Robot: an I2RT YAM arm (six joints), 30 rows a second.
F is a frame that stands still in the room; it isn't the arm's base.
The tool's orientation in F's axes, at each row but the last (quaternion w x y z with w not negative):
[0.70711 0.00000 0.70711 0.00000]
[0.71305 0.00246 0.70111 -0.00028]
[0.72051 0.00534 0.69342 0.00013]
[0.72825 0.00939 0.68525 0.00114]
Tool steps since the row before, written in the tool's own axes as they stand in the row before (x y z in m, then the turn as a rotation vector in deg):
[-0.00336 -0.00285 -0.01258 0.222 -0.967 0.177]
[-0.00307 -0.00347 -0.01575 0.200 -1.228 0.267]
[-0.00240 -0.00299 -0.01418 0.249 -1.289 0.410]
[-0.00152 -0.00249 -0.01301 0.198 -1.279 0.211]
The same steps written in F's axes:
[-0.01258 -0.00285 0.00336 0.177 -0.967 -0.222]
[-0.01581 -0.00342 0.00279 0.266 -1.228 -0.199]
[-0.01428 -0.00290 0.00183 0.410 -1.290 -0.243]
[-0.01311 -0.00235 0.00069 0.208 -1.278 -0.204]

